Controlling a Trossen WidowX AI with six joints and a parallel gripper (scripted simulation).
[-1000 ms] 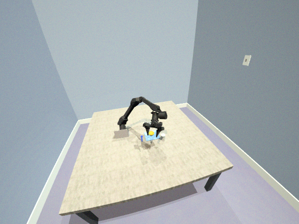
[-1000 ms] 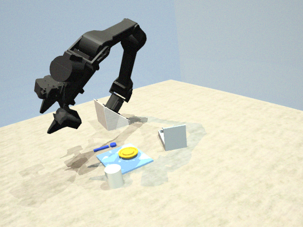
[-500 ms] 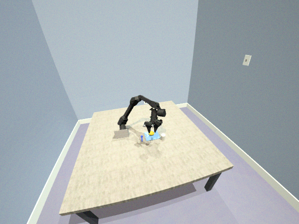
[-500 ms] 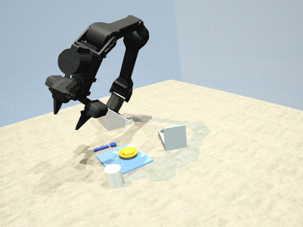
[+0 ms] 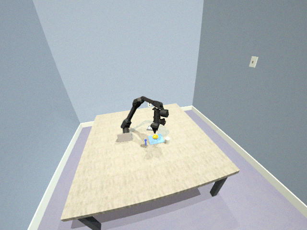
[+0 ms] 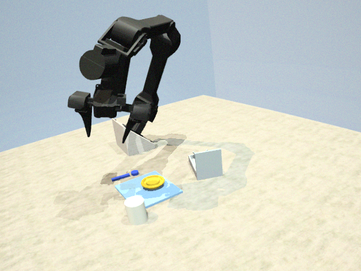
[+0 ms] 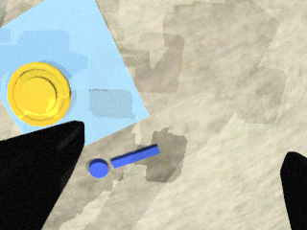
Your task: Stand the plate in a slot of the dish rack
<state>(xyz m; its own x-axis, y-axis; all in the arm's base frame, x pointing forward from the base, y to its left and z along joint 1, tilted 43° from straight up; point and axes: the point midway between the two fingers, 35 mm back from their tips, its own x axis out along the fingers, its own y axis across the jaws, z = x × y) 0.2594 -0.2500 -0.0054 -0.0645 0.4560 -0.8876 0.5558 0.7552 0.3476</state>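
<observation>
My gripper tip is now 2 cm short of the yellow plate, 9 cm to the right of it and 15 cm above it. From my gripper tip the other things lie so: white cup (12 cm ahead, 1 cm to the right, 14 cm below); then light blue mat (2 cm ahead, 7 cm to the left, 16 cm below); then blue spoon (9 cm behind, 7 cm to the left, 16 cm below).
</observation>
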